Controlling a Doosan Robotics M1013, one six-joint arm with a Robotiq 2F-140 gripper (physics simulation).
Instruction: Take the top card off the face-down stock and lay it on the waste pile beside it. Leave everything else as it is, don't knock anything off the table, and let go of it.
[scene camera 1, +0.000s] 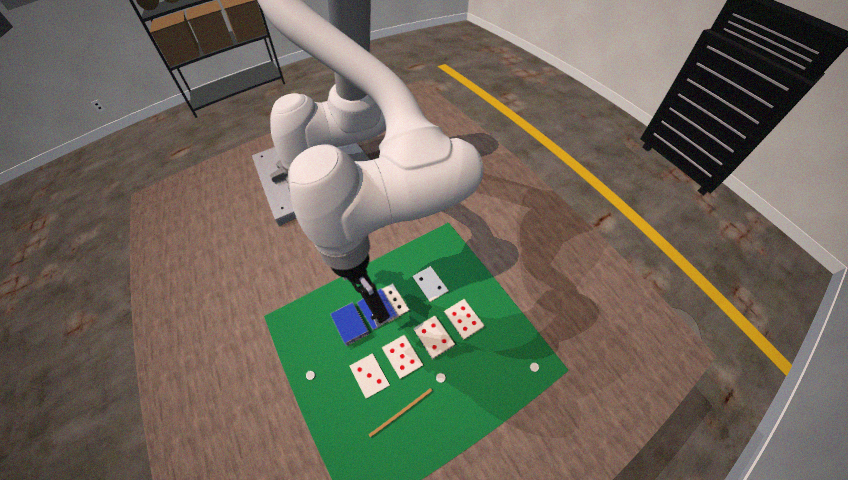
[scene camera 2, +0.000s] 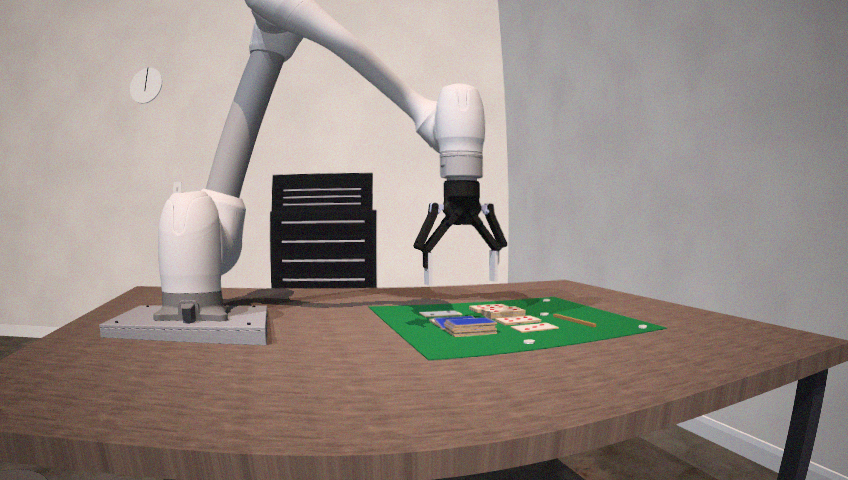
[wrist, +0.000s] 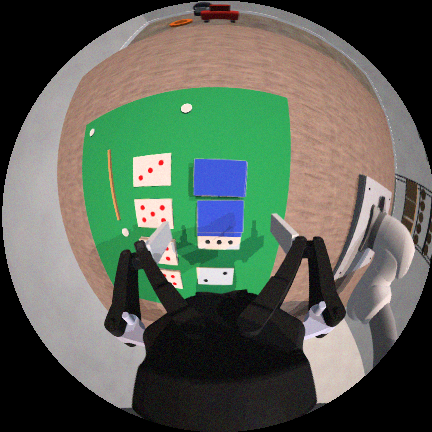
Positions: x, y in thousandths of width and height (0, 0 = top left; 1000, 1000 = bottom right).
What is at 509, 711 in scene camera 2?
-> A green mat.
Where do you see my gripper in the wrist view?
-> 508, 524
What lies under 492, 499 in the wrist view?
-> A blue-backed card.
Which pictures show my gripper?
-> Scene camera 1, scene camera 2 and the wrist view: all of them.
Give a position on a green mat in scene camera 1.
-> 576, 791
